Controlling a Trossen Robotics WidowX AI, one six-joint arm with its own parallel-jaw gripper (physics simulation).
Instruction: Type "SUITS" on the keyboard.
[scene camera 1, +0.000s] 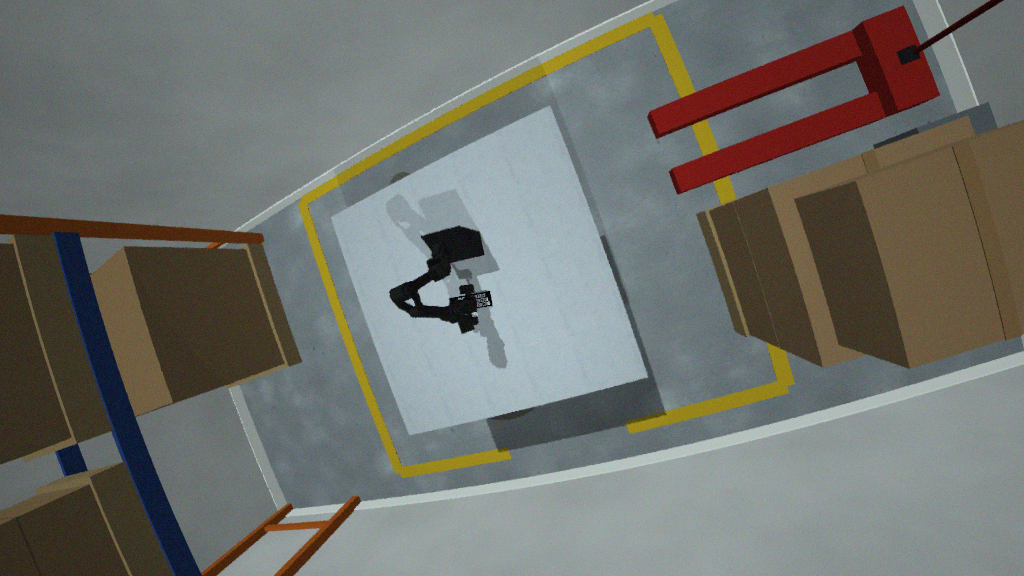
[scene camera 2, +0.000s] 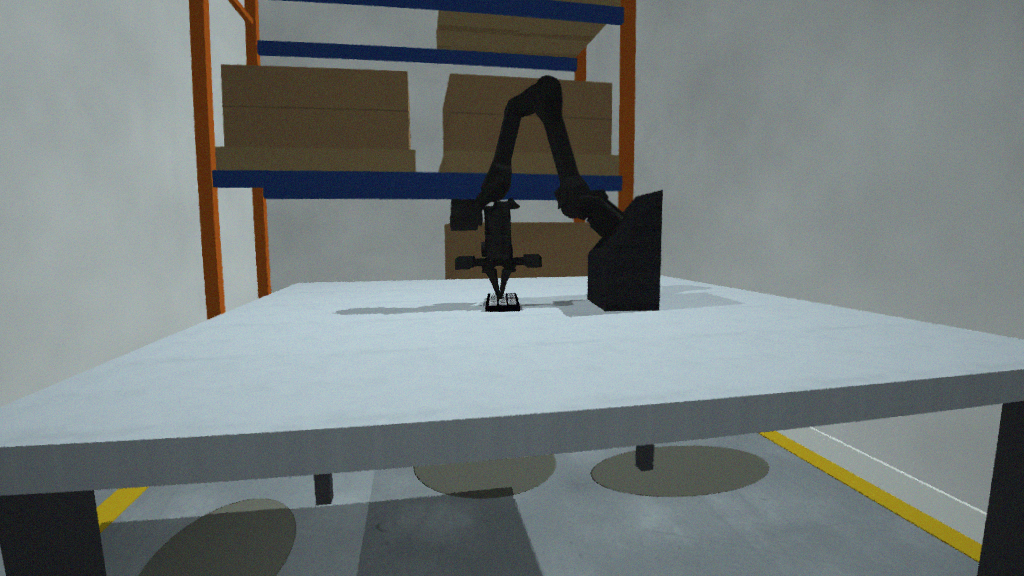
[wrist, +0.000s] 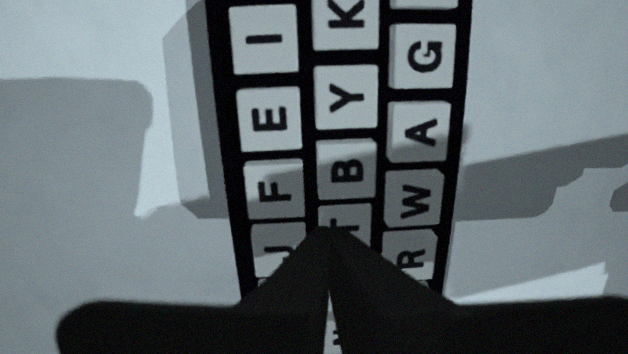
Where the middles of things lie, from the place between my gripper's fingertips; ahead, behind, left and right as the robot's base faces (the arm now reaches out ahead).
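My hand 60 mm left of the I key (wrist: 260, 44). T key (wrist: 356, 218), 10 mm behind my hand.
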